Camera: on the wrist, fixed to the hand. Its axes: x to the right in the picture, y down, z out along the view.
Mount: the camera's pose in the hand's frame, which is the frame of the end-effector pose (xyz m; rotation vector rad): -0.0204 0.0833 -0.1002 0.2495 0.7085 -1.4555
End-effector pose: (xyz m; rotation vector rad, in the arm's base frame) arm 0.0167 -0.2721 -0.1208 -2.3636 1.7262 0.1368
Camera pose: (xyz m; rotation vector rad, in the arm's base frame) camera -0.0737 -0.2998 -0.0288 -2.9132 -0.2566 -1.1122
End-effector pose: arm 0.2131 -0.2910 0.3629 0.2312 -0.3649 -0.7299
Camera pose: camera 0.2898 -0.2088 0.2940 1.0072 0.4988 -1.9365
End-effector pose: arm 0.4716 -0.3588 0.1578 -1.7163 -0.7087 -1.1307
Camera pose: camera 0.4949 -0.4834 0.1215 -0.2611 -1.5616 -2.2653
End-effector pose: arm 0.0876 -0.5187 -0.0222 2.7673 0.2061 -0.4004
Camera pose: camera 0.1089 -0.5635 0.1000 -2.0032 -2.1145 -0.2768
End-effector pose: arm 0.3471 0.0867 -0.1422 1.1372 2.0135 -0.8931
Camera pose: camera 0.4090 0.1910 -0.0903 0.1559 -2.3238 1.0464
